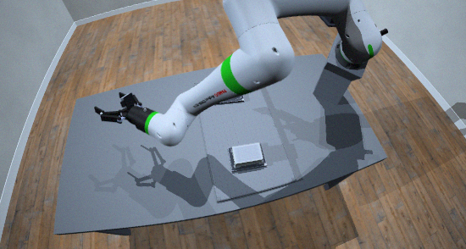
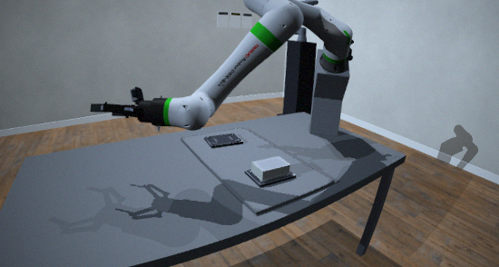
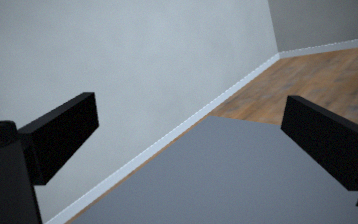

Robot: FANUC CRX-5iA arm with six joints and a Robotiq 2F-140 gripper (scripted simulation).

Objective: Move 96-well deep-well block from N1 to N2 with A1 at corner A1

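Right now my hand is 590 mm past the white 96-well deep-well block, 240 mm to the right of it and 230 mm above it. Also, from my hand: plate nest: 560 mm behind, 260 mm below, 150 mm to the right.
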